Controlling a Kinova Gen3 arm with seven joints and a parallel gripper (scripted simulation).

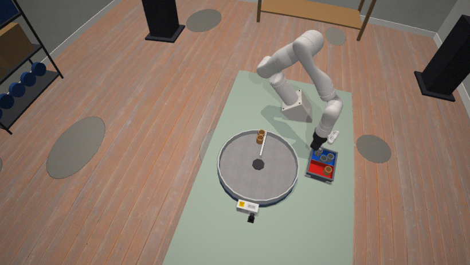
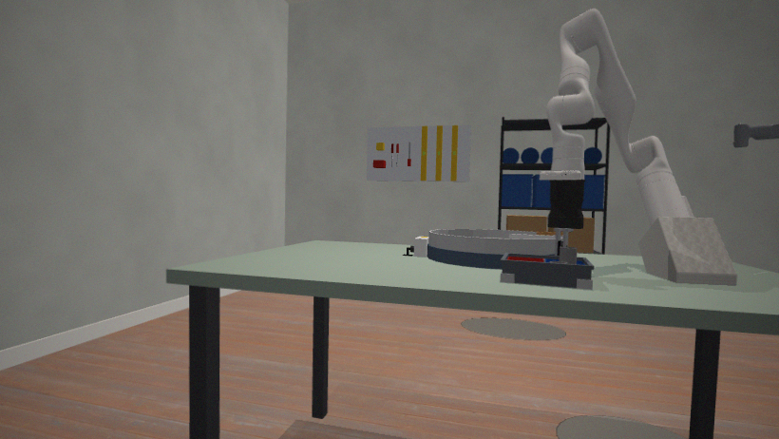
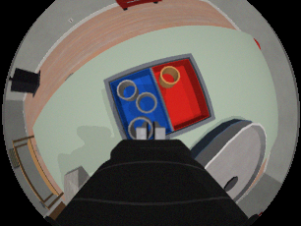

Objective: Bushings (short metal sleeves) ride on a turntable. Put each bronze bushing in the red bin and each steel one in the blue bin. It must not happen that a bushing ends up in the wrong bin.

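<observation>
The two-part bin lies 50 mm below my hand, 40 mm to the left of it and 40 mm ahead of it. Also, from my hand: grey turntable (310 mm to the right, 140 mm ahead, 20 mm below).
</observation>
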